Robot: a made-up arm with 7 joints.
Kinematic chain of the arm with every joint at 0, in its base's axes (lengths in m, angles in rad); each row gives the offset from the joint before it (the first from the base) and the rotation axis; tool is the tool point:
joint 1: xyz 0 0 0 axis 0 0.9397 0.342
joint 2: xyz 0 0 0 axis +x
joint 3: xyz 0 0 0 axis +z
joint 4: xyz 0.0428 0 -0.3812 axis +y
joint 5: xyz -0.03 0 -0.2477 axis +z
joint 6: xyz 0 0 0 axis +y
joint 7: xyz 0 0 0 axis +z
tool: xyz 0 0 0
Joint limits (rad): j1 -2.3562..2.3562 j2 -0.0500..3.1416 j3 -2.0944..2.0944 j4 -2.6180..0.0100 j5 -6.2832..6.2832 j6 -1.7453..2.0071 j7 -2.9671..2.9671
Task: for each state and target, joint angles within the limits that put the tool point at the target. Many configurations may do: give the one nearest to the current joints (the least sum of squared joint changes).
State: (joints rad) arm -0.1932 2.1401 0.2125 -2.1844 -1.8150 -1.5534 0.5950
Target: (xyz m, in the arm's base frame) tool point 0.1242 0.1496 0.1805
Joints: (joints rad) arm -0.3288 1.7022 0.6316 -2.6159 -1.8150 -1.5534 0.5950
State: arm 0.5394 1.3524 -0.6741 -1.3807 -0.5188 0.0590 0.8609
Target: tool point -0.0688 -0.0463 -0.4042
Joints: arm 0.5805 0.5323 -1.0381 -2.0091 -0.5188 0.0590 0.8609
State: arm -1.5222 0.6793 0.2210 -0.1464 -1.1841 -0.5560 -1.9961
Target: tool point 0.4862 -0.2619 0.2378
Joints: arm -1.7611 0.0574 -0.0165 -0.8846 -1.1841 -0.5560 -1.9961
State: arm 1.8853 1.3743 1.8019 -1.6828 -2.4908 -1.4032 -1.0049
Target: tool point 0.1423 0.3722 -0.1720
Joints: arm 2.3562 2.0434 1.2001 -1.9132 -2.4908 -1.4032 -1.0049
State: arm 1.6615 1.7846 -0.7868 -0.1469 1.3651 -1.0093 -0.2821
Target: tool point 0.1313 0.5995 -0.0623
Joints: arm 2.0921 2.4678 -0.4214 -0.6971 1.3651 -1.0093 -0.2821
